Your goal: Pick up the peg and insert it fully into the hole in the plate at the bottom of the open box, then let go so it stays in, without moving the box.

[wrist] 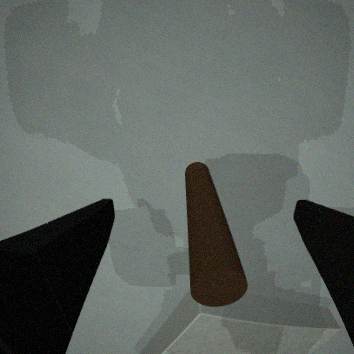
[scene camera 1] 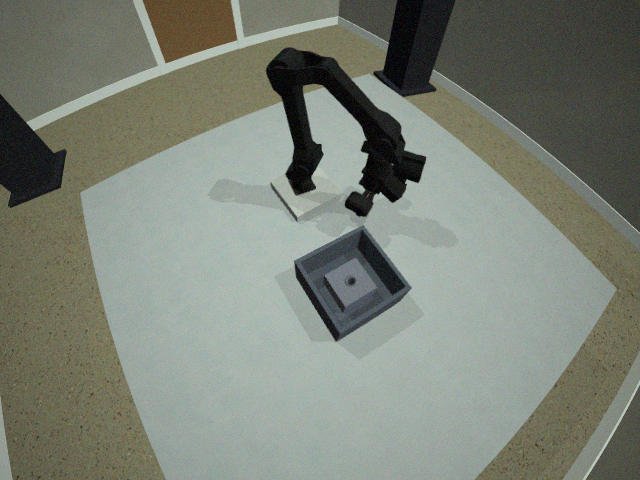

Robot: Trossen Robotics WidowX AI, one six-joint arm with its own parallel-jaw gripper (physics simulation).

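Pixels of known places: gripper, fingertip midpoint: [wrist: 206, 209]; arm's base at its link origin: [scene camera 1: 302, 184].
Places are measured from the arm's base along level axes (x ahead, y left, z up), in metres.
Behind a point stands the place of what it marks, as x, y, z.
The brown peg [wrist: 214, 240] @(0.148, 0.151, 0.040) stands upright in the wrist view, between the fingers in that view, with bare space on both sides. The peg does not show in the scene view, where the gripper may hide it. My gripper [scene camera 1: 376, 198] @(0.138, 0.140, -0.001) [wrist: 206, 209] @(0.138, 0.140, -0.001) is open and empty, low between the robot base and the box. The open grey box [scene camera 1: 316, 301] @(0.352, -0.108, 0.038) stands in front of the gripper in the scene view. The light plate [scene camera 1: 361, 292] @(0.371, -0.004, 0.029) lies at the bottom of the box, and its round hole [scene camera 1: 350, 281] is empty.
The robot's pale base block [scene camera 1: 303, 205] @(0.073, -0.025, -0.001) [wrist: 202, 336] @(0.049, 0.075, 0.002) is close to the gripper, to its left in the scene view. The box's walls rise around the plate on all sides. Dark pillars [scene camera 1: 415, 46] [scene camera 1: 31, 165] stand beyond the pale mat [scene camera 1: 217, 361] @(0.380, -0.369, -0.029). Arm shadows fall around the peg.
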